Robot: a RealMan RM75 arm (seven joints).
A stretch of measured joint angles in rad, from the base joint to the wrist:
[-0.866, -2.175, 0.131, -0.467, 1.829, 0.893, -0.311]
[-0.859, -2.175, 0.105, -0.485, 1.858, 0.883, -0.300]
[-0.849, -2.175, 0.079, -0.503, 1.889, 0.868, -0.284]
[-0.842, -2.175, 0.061, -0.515, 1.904, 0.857, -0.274]
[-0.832, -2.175, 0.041, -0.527, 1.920, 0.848, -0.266]
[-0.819, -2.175, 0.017, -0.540, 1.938, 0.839, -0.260]
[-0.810, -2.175, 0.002, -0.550, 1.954, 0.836, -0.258]
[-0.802, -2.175, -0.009, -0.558, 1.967, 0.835, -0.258]
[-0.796, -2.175, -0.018, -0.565, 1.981, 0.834, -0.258]
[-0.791, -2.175, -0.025, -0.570, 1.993, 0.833, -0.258]
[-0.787, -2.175, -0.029, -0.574, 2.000, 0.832, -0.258]
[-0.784, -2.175, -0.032, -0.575, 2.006, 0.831, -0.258]
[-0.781, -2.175, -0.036, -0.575, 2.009, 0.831, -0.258]
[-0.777, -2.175, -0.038, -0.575, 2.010, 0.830, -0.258]
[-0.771, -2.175, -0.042, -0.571, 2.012, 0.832, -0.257]
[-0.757, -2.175, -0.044, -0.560, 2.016, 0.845, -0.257]
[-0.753, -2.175, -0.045, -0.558, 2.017, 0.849, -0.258]
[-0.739, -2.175, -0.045, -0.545, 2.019, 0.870, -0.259]
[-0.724, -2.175, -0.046, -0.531, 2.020, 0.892, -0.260]
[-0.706, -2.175, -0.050, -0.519, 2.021, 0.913, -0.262]
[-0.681, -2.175, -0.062, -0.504, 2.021, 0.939, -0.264]
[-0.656, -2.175, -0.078, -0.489, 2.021, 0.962, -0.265]
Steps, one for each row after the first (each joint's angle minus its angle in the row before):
[0.007, 0.000, -0.026, -0.018, 0.029, -0.010, 0.011]
[0.010, 0.000, -0.026, -0.018, 0.031, -0.015, 0.016]
[0.007, 0.000, -0.018, -0.012, 0.015, -0.011, 0.010]
[0.010, 0.000, -0.020, -0.012, 0.016, -0.009, 0.008]
[0.013, 0.000, -0.024, -0.013, 0.018, -0.009, 0.006]
[0.009, 0.000, -0.015, -0.010, 0.016, -0.003, 0.002]
[0.008, 0.000, -0.011, -0.008, 0.013, -0.001, 0.000]
[0.006, 0.000, -0.009, -0.007, 0.014, -0.001, 0.000]
[0.005, 0.000, -0.007, -0.005, 0.012, -0.001, 0.000]
[0.004, 0.000, -0.004, -0.004, 0.007, -0.001, 0.000]
[0.003, 0.000, -0.003, -0.001, 0.006, -0.001, 0.000]
[0.003, 0.000, -0.004, 0.000, 0.003, 0.000, 0.000]
[0.004, 0.000, -0.002, 0.000, 0.001, -0.001, 0.000]
[0.006, 0.000, -0.004, 0.004, 0.002, 0.002, 0.001]
[0.014, 0.000, -0.002, 0.011, 0.004, 0.013, 0.000]
[0.004, 0.000, -0.001, 0.002, 0.001, 0.004, -0.001]
[0.014, 0.000, 0.000, 0.013, 0.002, 0.021, -0.001]
[0.015, 0.000, -0.001, 0.014, 0.001, 0.022, -0.001]
[0.018, 0.000, -0.004, 0.012, 0.001, 0.021, -0.002]
[0.025, 0.000, -0.012, 0.015, 0.000, 0.026, -0.002]
[0.025, 0.000, -0.016, 0.015, 0.000, 0.023, -0.001]

